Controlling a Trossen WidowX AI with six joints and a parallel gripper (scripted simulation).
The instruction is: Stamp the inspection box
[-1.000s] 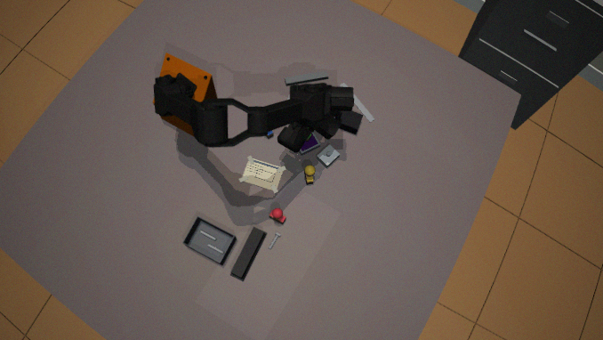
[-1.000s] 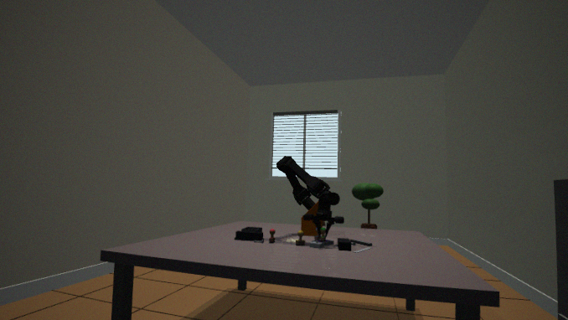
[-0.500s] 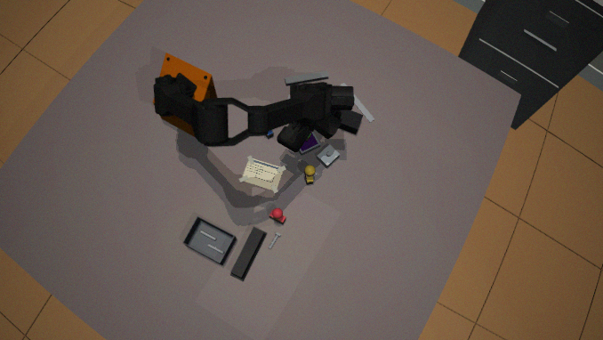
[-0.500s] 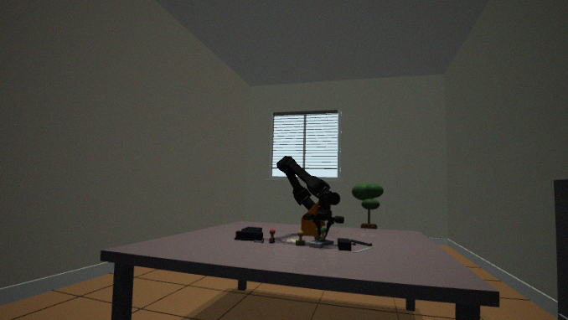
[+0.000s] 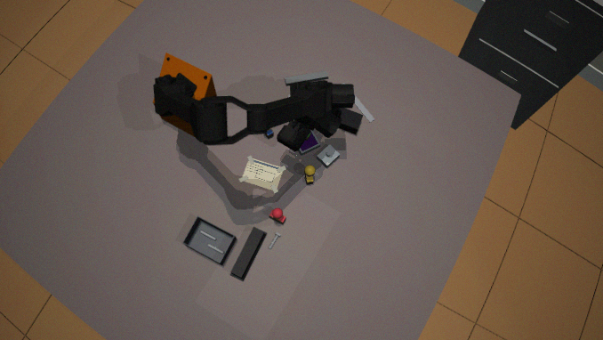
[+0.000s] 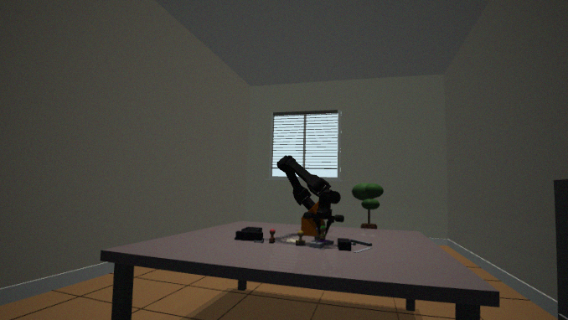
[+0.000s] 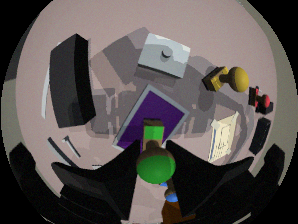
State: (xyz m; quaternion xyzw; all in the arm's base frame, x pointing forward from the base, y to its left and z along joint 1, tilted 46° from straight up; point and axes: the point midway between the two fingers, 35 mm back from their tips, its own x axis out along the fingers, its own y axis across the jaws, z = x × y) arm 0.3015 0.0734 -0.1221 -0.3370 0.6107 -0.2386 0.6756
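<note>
Now: gripper tip 40 mm above the purple ink pad. Round my gripper tip: blue stamp (90 mm behind, 40 mm to the right, 20 mm below); green-knobbed stamp (right at my gripper tip); small white block (90 mm ahead, 30 mm below).
</note>
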